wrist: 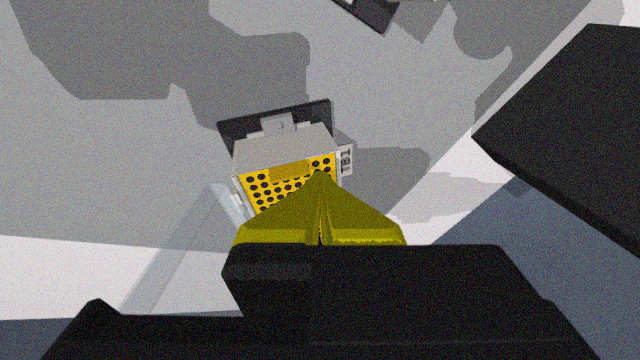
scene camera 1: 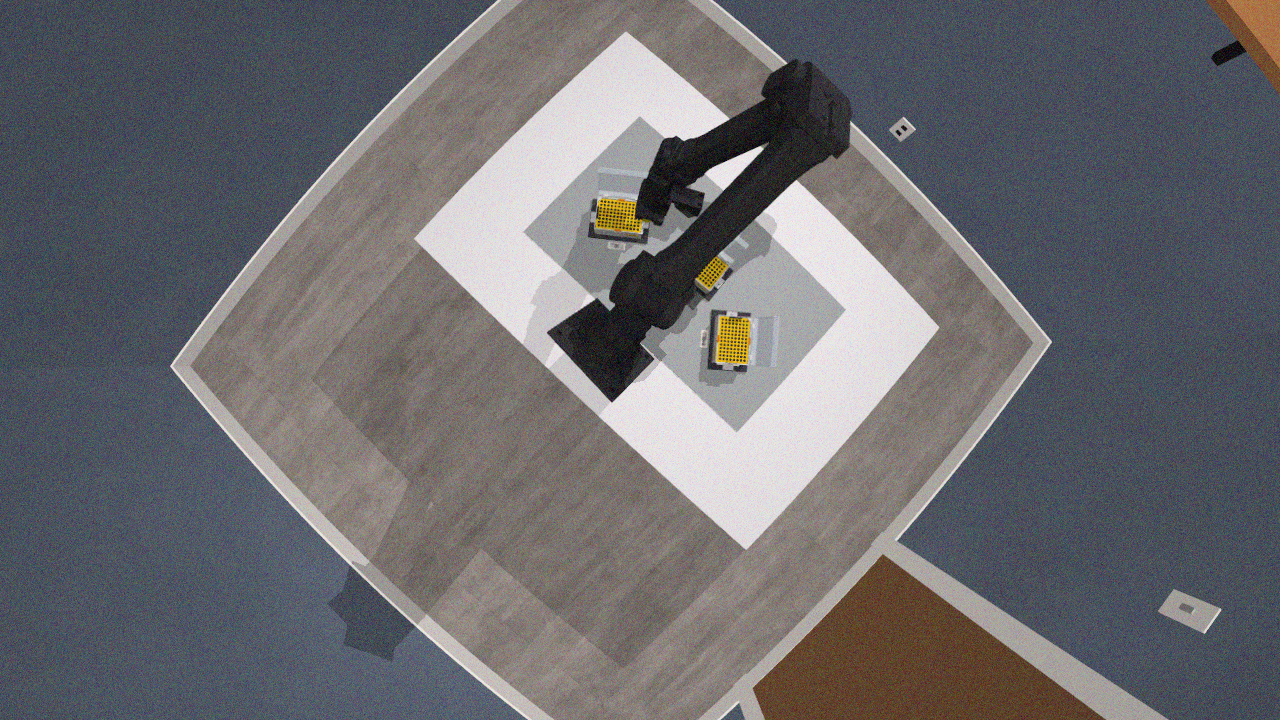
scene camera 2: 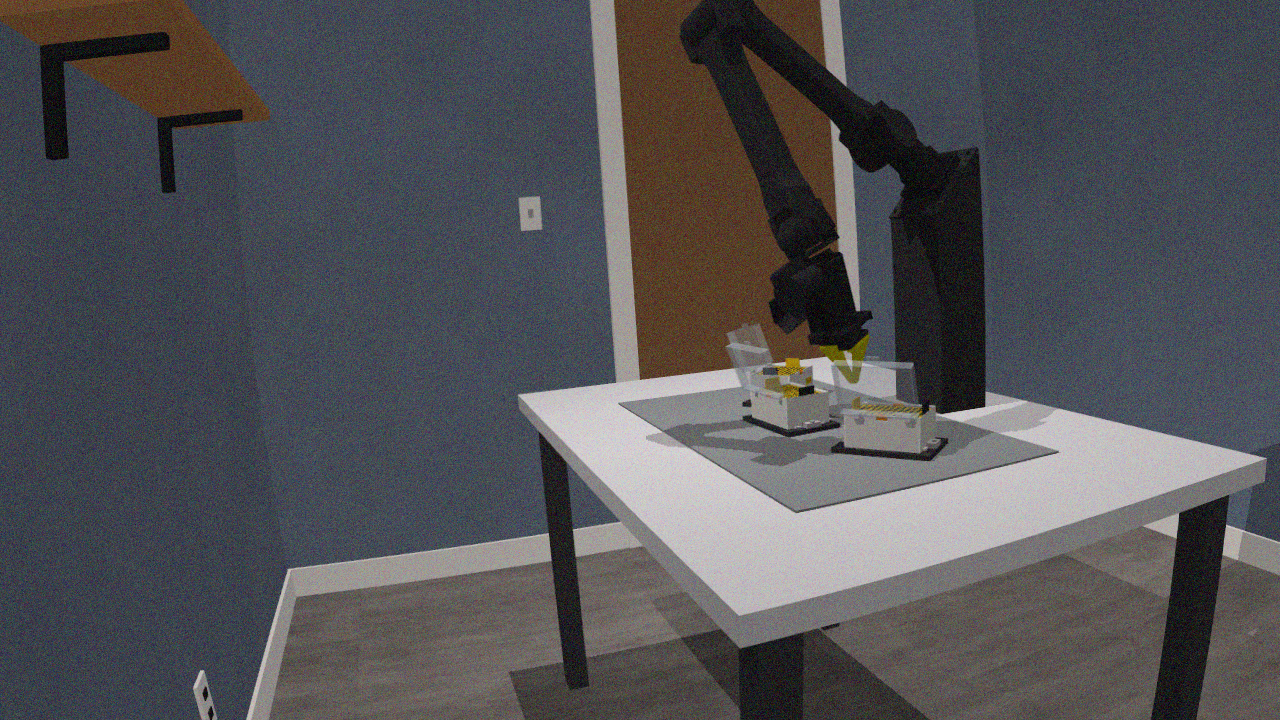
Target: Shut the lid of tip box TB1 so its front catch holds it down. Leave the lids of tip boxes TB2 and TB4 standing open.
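Seen in the pictures: gripper, between the fingertips: (wrist: 320, 179) (scene camera 1: 645, 221) (scene camera 2: 854, 382); arm's base, origin of its link: (scene camera 1: 603, 348) (scene camera 2: 932, 179).
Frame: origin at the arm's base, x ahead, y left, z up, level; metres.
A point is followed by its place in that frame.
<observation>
Tip box TB1 (scene camera 1: 619, 216) (scene camera 2: 886, 431) @(x 0.320, y 0.220, z -0.381 m) (wrist: 285, 150) @(x 0.318, y 0.140, z -0.374 m), white with a yellow perforated rack, stands on a black base; its label (wrist: 345, 159) @(x 0.231, y 0.155, z -0.416 m) shows in the wrist view. Its clear lid (scene camera 1: 617, 181) @(x 0.342, y 0.241, z -0.317 m) (scene camera 2: 897, 385) @(x 0.336, y 0.265, z -0.304 m) (wrist: 165, 265) @(x 0.380, y 0.178, z -0.295 m) stands open. My gripper (scene camera 2: 854, 377) @(x 0.306, y 0.126, z -0.323 m) (wrist: 320, 179) @(x 0.306, y 0.126, z -0.323 m) is shut and empty, close above one end of TB1 on its hinge side; contact cannot be told. Two other boxes, TB2 and TB4, stand open: the middle box (scene camera 1: 713, 274) (scene camera 2: 789, 410) @(x 0.355, y 0.013, z -0.378 m), partly under the arm, and the far box (scene camera 1: 733, 340) @(x 0.212, y -0.228, z -0.361 m). Which is which is not readable.
The boxes stand on a grey mat (scene camera 1: 805, 308) @(x 0.414, y -0.341, z -0.418 m) (scene camera 2: 805, 492) @(x 0.510, y 0.284, z -0.418 m) on the white table (scene camera 1: 733, 483) @(x -0.077, y -0.473, z -0.421 m) (scene camera 2: 716, 555) @(x 0.702, y 0.396, z -0.421 m). The arm (scene camera 1: 733, 210) @(x 0.253, y -0.034, z 0.226 m) (scene camera 2: 765, 143) @(x 0.420, y 0.085, z 0.049 m) spans above the middle box. A corner of another black base (wrist: 382, 20) @(x 0.273, y 0.027, z -0.410 m) shows at the wrist view's top.
</observation>
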